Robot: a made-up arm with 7 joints.
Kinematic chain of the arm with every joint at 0, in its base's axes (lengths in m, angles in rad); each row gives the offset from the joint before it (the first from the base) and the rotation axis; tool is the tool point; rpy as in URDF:
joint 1: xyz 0 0 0.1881 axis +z
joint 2: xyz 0 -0.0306 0.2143 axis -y
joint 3: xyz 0 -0.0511 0.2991 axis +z
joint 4: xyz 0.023 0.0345 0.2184 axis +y
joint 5: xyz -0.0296 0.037 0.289 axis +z
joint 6: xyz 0 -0.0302 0.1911 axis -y
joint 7: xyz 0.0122 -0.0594 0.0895 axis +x
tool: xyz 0 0 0 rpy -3.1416 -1.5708 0
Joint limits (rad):
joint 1: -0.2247..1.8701
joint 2: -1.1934..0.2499
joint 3: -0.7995..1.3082
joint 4: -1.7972..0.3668
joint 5: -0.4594..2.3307
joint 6: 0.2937..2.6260
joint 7: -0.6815..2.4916
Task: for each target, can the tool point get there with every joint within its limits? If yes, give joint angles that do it. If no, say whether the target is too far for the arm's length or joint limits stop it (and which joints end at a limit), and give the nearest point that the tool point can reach.
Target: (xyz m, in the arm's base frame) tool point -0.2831 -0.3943 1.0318
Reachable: yes | joints 1.3267 -0.0150 -0.4866 -1.4763 1.4192 0.6319 1.3836
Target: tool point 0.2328 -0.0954 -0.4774
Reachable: no: joint limits stop it (at a limit: joint 1, joint 2, joint 4, joint 5) | nearest point 0.3341 -0.3826 0.5531 | short by 1.075 m
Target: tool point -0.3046 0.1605 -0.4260
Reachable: no: joint limits stop it (at a limit: joint 1, joint 2, joint 4, joint 5) | nearest point -0.4509 0.1596 0.5508 | short by 0.988 m
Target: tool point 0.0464 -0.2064 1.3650
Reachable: yes | joints 0.4463 -0.0434 0.5833 -0.2742 0.7051 1.8119 1.2485
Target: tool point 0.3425 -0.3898 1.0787
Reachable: yes | joints 1.5665 -0.0017 0.5508 -1.0358 0.0196 1.4377 1.8671
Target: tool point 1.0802 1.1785 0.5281
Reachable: no: too far | nearest point 0.7293 0.7956 0.5438 | short by 0.520 m
